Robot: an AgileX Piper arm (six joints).
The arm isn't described. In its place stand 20 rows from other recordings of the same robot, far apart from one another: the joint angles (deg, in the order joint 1, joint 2, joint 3, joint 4, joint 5, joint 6), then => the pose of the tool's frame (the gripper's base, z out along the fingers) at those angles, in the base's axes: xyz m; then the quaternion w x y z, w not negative.
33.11 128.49 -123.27 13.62 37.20 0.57 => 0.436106, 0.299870, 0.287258, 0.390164, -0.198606, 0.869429, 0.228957
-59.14 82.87 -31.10 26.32 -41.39 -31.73 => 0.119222, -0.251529, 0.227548, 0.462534, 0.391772, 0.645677, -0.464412
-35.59 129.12 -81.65 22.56 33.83 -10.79 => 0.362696, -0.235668, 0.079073, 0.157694, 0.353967, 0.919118, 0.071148
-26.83 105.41 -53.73 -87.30 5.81 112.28 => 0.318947, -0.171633, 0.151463, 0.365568, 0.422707, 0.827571, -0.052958
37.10 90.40 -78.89 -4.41 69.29 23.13 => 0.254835, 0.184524, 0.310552, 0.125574, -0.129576, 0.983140, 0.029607
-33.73 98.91 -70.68 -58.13 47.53 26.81 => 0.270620, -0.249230, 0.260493, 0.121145, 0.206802, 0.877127, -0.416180
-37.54 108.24 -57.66 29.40 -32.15 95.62 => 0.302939, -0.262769, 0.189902, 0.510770, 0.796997, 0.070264, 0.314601
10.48 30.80 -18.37 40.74 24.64 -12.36 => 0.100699, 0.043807, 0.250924, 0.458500, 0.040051, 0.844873, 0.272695
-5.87 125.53 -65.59 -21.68 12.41 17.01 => 0.390929, -0.047454, 0.054558, 0.199276, 0.022269, 0.978053, -0.056618
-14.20 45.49 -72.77 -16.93 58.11 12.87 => 0.101069, -0.048783, 0.467126, 0.523620, 0.196619, 0.814656, -0.153292
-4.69 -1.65 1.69 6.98 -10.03 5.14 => 0.052098, -0.006207, 0.220450, 0.791642, 0.096811, 0.601644, 0.044206
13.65 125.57 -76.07 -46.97 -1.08 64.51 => 0.442475, 0.108745, 0.107218, 0.376435, 0.028552, 0.919246, 0.111663
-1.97 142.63 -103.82 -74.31 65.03 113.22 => 0.484927, -0.096147, 0.102529, 0.399637, 0.512043, 0.676103, -0.347831
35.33 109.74 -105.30 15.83 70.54 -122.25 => 0.323707, 0.258141, 0.317933, 0.218377, -0.952396, 0.211805, -0.019806
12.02 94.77 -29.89 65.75 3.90 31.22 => 0.243494, 0.057615, 0.115534, 0.118571, 0.648211, 0.719954, 0.217785
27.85 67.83 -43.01 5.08 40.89 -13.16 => 0.189522, 0.106101, 0.255592, 0.245807, -0.315087, 0.914113, 0.068524
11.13 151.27 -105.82 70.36 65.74 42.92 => 0.457483, 0.169638, 0.033439, 0.323691, -0.518178, -0.693810, -0.381239
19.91 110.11 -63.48 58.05 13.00 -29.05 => 0.364959, 0.150659, 0.157745, 0.284487, 0.034542, 0.931107, 0.225639
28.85 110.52 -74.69 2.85 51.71 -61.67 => 0.325508, 0.183374, 0.174148, 0.068141, -0.698656, 0.712205, 0.001281
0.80 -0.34 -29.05 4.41 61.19 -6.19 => -0.007107, 0.006033, 0.278858, 0.524799, -0.053753, 0.849416, 0.013769
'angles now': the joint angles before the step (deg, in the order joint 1, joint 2, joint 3, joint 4, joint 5, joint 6). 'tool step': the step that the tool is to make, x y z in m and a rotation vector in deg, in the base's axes. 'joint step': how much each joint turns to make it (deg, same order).
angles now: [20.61 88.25 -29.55 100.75 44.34 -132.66]
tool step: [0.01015 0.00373 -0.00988 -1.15 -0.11 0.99]
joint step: [0.00 3.84 -1.81 0.35 0.00 -2.52]
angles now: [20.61 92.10 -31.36 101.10 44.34 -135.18]
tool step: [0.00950 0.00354 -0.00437 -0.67 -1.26 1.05]
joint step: [0.00 2.54 -1.99 0.09 -0.01 -2.18]
